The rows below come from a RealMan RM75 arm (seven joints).
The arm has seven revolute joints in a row. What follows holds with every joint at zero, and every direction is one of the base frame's.
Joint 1 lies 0.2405 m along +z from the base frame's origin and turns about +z.
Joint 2 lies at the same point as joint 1 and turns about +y.
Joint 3 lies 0.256 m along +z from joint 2 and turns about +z.
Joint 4 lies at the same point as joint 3 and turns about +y.
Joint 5 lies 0.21 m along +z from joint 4 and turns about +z.
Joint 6 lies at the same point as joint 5 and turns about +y.
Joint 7 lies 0.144 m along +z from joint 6 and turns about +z.
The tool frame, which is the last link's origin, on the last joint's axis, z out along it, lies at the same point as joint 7; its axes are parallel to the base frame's.
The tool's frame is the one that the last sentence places.
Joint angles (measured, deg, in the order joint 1, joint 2, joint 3, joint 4, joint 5, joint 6, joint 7), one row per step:
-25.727 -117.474 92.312 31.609 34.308 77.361 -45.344
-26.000 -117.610 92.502 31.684 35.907 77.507 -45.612
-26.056 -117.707 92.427 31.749 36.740 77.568 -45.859
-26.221 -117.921 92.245 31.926 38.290 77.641 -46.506
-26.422 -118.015 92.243 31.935 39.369 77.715 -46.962
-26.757 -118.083 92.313 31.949 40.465 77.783 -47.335
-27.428 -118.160 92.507 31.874 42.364 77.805 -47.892
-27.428 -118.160 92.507 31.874 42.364 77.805 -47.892
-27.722 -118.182 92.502 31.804 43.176 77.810 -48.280
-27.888 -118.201 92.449 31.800 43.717 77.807 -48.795
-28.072 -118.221 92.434 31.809 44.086 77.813 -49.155
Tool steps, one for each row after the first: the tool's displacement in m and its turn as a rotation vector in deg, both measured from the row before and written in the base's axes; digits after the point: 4 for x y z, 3 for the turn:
0.0024 -0.0020 -0.0045 -1.113 1.002 -1.099
0.0007 -0.0010 -0.0018 -0.521 0.386 -0.368
0.0019 -0.0015 -0.0034 -1.062 0.602 -0.651
0.0012 -0.0011 -0.0026 -0.865 0.539 -0.507
0.0019 -0.0008 -0.0027 -0.847 0.650 -0.715
0.0029 -0.0012 -0.0049 -1.442 1.325 -1.233
0.0000 0.0000 0.0000 0.000 0.000 0.000
0.0010 -0.0003 -0.0018 -0.666 0.503 -0.375
0.0006 -0.0001 -0.0010 -0.582 0.211 -0.092
0.0009 0.0000 -0.0008 -0.420 0.139 -0.153

